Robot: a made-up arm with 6 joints. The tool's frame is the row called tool.
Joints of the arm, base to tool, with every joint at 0 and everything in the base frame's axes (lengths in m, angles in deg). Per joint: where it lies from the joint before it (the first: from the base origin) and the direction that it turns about. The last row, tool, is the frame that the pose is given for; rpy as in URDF.
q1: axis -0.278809 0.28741 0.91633 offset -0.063 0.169 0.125
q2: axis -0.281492 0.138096 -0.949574 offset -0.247 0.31 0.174
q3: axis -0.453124 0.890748 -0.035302 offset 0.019 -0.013 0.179
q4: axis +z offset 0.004 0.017 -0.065
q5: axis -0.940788 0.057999 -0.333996 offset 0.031 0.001 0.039
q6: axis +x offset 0.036 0 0
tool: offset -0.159 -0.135 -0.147 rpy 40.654 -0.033 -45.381
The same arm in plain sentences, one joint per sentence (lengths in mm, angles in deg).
The arm has six revolute joints in a row. What follows holds with every joint at zero, and every direction is one of the base frame's. Joint 1 is mounted 63.0 mm along -x and 169.0 mm along +y and 125.0 mm along +z from the base frame's origin and turns about the direction (-0.278809, 0.28741, 0.91633). Joint 2 is mounted 247.0 mm along -x and 310.0 mm along +y and 174.0 mm along +z from joint 1 and turns about the direction (-0.281492, 0.138096, -0.949574). Joint 3 is mounted 19.0 mm along +x and 13.0 mm along -y and 179.0 mm along +z from joint 2 and turns about the direction (-0.453124, 0.890748, -0.035302). Joint 4 is mounted 4.0 mm along +x and 17.0 mm along +y and 65.0 mm along -z from joint 3 and turns about +z. Joint 5 is mounted 31.0 mm along +x and 1.0 mm along +y and 39.0 mm along +z from joint 4 and turns about the direction (-0.940788, 0.057999, -0.333996). Joint 6 is mounted 36.0 mm along +x from joint 5 and turns about +x. The tool frame, which is the frame that the pose is given for, is mounted 159.0 mm along -x and 135.0 mm along -y and 147.0 mm along -z from joint 6; its axes are the base frame's turned by roll 40.65, pitch -0.03 and yaw -45.38 deg (as in URDF: about the fixed x, then y, then z).
